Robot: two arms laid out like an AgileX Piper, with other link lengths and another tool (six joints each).
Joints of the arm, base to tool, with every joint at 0 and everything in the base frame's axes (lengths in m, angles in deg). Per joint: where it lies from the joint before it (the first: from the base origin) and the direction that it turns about. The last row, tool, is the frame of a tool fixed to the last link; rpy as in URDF.
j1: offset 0 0 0.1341 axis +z
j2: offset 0 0 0 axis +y
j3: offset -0.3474 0 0.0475 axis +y
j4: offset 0.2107 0 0.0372 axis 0.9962 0 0.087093
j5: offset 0 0 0 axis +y
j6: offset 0.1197 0 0.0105 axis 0.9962 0 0.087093
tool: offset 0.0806 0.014 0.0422 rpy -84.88 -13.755 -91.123
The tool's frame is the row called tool.
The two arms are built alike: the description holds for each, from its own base.
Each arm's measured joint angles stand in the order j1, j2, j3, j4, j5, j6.
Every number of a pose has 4 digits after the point.
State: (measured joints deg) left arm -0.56 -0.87 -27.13 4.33 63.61 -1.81; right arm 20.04 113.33 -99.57 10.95 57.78 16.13
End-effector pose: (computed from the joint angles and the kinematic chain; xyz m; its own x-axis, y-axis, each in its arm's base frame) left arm 0.0132 0.0276 0.2353 0.1688 -0.9710 0.1694 -0.4823 -0.2313 -0.8449; right arm 0.4688 0.2058 0.2514 0.2732 -0.9399 -0.2049 -0.9070 -0.1806 -0.3805
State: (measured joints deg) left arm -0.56 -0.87 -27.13 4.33 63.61 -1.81; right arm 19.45 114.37 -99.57 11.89 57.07 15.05
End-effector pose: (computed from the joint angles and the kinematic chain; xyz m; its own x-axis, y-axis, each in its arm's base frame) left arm 0.0132 0.0276 0.2353 0.1688 -0.9710 0.1694 -0.4823 -0.2313 -0.8449; right arm 0.4740 0.2050 0.2442 0.2735 -0.9380 -0.2129 -0.9088 -0.1795 -0.3768
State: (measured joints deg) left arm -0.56 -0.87 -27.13 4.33 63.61 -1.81; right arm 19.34 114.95 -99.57 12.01 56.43 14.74
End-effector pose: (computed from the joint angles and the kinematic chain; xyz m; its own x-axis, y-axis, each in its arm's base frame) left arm 0.0132 0.0276 0.2353 0.1688 -0.9710 0.1694 -0.4823 -0.2313 -0.8449; right arm 0.4772 0.2052 0.2403 0.2742 -0.9379 -0.2125 -0.9080 -0.1798 -0.3784
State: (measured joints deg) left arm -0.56 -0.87 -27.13 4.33 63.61 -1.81; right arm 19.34 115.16 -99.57 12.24 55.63 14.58
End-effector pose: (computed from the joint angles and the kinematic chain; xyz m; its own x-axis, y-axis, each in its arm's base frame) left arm 0.0132 0.0276 0.2353 0.1688 -0.9710 0.1694 -0.4823 -0.2313 -0.8449; right arm 0.4797 0.2064 0.2401 0.2751 -0.9370 -0.2153 -0.9047 -0.1766 -0.3877
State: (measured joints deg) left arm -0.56 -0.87 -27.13 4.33 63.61 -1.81; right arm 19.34 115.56 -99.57 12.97 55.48 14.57
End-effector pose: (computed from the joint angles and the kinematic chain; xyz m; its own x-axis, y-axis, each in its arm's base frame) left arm 0.0132 0.0276 0.2353 0.1688 -0.9710 0.1694 -0.4823 -0.2313 -0.8449; right arm 0.4803 0.2084 0.2372 0.2707 -0.9355 -0.2270 -0.9084 -0.1701 -0.3820
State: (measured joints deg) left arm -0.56 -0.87 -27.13 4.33 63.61 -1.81; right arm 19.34 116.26 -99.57 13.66 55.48 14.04
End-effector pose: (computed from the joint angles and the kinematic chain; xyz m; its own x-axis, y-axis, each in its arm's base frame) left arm 0.0132 0.0276 0.2353 0.1688 -0.9710 0.1694 -0.4823 -0.2313 -0.8449; right arm 0.4809 0.2108 0.2314 0.2734 -0.9329 -0.2344 -0.9121 -0.1740 -0.3713
